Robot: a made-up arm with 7 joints. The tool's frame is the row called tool. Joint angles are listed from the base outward.
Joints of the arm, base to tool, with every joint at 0 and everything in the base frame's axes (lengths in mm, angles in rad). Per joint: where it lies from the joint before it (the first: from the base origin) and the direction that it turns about. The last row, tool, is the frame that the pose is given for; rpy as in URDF.
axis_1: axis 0.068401 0.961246 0.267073 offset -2 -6 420
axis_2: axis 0.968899 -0.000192 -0.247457 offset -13 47 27
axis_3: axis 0.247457 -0.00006 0.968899 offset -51 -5 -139
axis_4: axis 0.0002 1 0.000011 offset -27 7 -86
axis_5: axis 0.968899 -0.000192 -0.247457 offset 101 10 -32
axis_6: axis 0.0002 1 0.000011 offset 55 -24 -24
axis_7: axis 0.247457 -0.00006 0.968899 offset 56 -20 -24
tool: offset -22 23 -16 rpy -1.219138 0.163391 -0.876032
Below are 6 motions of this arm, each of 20 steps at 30 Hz.
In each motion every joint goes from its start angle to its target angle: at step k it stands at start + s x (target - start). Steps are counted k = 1, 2, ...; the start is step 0. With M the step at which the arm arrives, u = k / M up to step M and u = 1 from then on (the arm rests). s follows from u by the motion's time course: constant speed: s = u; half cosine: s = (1 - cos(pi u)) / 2; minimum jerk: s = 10 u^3 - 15 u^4 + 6 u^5.
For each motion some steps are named. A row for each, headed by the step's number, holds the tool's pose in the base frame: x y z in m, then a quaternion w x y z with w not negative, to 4 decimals.
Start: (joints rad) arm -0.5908 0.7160 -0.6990 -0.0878 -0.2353 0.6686 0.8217
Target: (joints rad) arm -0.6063 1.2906 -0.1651 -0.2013 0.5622 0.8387 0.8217
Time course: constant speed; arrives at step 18
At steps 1, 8, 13, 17, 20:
1: 0.1758 0.0997 0.1901 0.9338 -0.0876 0.3351 -0.0899
8: 0.2042 0.1859 0.2546 0.9807 0.0850 0.1671 0.0558
13: 0.2087 0.2364 0.3199 0.9638 0.2082 0.0356 0.1628
17: 0.2016 0.2658 0.3799 0.9188 0.3003 -0.0739 0.2452
20: 0.1984 0.2713 0.3956 0.9033 0.3218 -0.1016 0.2649

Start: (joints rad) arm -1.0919 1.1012 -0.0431 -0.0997 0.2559 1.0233 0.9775
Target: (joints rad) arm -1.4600 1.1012 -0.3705 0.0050 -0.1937 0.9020 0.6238
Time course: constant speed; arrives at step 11
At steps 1, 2, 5, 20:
1: 0.2539 0.2217 0.4411 0.9248 -0.0155 -0.2310 0.3020
2: 0.2577 0.2163 0.4442 0.9374 -0.0253 -0.2135 0.2738
5: 0.2679 0.2005 0.4542 0.9678 -0.0504 -0.1602 0.1876
20: 0.2837 0.1704 0.4772 0.9952 -0.0818 -0.0517 0.0149

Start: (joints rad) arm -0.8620 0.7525 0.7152 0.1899 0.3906 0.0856 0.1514
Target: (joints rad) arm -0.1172 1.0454 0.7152 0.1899 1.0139 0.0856 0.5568
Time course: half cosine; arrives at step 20
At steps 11, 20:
11: 0.1382 0.3695 0.3601 0.9508 0.1554 0.0135 0.2678
20: 0.0824 0.3930 0.3836 0.8511 0.3957 0.0956 0.3315

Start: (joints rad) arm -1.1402 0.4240 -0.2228 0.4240 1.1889 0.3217 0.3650
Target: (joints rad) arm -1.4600 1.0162 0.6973 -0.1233 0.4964 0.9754 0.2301
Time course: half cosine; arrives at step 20
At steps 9, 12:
9: 0.3070 0.2144 0.4386 0.9791 0.0069 -0.0997 0.1769
12: 0.2575 0.2555 0.4877 0.9455 -0.1456 -0.2047 0.2073

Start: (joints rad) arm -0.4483 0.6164 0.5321 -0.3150 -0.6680 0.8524 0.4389
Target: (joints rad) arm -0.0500 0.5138 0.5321 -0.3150 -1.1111 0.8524 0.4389
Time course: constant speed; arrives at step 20
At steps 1, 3, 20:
1: 0.1659 0.1782 0.3118 0.8244 -0.5387 0.1274 -0.1179
3: 0.1591 0.1763 0.3057 0.8099 -0.5560 0.1438 -0.1195
20: 0.0937 0.1607 0.2717 0.6585 -0.7038 0.2425 -0.1109

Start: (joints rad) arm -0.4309 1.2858 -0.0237 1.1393 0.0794 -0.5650 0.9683
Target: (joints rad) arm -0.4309 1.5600 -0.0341 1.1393 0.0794 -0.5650 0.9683
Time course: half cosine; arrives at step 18
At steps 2, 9, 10, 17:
2: 0.0941 0.4443 0.2946 0.9643 0.1482 0.0162 0.2189
9: 0.0871 0.4615 0.3477 0.9508 0.2078 -0.0011 0.2299
10: 0.0857 0.4639 0.3577 0.9478 0.2187 -0.0043 0.2318
17: 0.0786 0.4721 0.4051 0.9323 0.2693 -0.0191 0.2407

